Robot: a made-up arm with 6 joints. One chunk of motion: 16 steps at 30 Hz.
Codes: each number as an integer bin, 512 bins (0 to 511) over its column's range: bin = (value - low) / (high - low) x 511, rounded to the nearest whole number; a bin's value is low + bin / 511 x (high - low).
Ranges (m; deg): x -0.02..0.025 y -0.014..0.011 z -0.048..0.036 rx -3.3..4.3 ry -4.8..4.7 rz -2..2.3
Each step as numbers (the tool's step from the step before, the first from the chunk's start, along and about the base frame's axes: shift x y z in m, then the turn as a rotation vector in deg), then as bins.
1 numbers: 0.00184 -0.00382 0.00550 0.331 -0.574 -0.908
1 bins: 248 208 325 244 227 130
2 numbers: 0.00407 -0.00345 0.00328 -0.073 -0.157 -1.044
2 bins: 273 216 312 217 250 114
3 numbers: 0.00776 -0.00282 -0.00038 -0.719 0.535 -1.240
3 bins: 315 229 290 174 287 90
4 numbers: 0.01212 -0.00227 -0.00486 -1.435 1.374 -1.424
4 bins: 365 240 262 125 332 68
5 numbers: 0.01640 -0.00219 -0.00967 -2.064 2.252 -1.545
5 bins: 413 241 233 83 379 54
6 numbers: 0.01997 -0.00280 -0.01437 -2.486 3.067 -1.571
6 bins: 454 229 205 55 423 51
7 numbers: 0.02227 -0.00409 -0.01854 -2.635 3.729 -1.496
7 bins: 480 203 179 45 459 60
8 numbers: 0.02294 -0.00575 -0.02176 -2.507 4.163 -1.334
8 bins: 488 169 160 53 482 79
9 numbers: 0.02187 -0.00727 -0.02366 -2.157 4.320 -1.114
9 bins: 475 138 148 77 491 105
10 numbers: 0.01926 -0.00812 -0.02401 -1.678 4.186 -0.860
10 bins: 446 120 146 109 483 135
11 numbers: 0.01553 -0.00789 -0.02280 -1.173 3.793 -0.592
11 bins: 403 125 153 143 462 167
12 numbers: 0.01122 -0.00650 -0.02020 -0.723 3.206 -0.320
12 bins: 355 153 169 173 431 200
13 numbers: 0.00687 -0.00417 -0.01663 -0.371 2.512 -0.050
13 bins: 305 201 191 197 393 232
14 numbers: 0.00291 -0.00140 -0.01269 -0.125 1.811 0.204
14 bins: 260 258 215 213 356 262
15 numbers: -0.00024 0.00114 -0.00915 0.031 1.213 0.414
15 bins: 224 309 236 224 323 287
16 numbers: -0.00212 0.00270 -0.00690 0.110 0.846 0.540
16 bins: 203 341 250 229 304 302
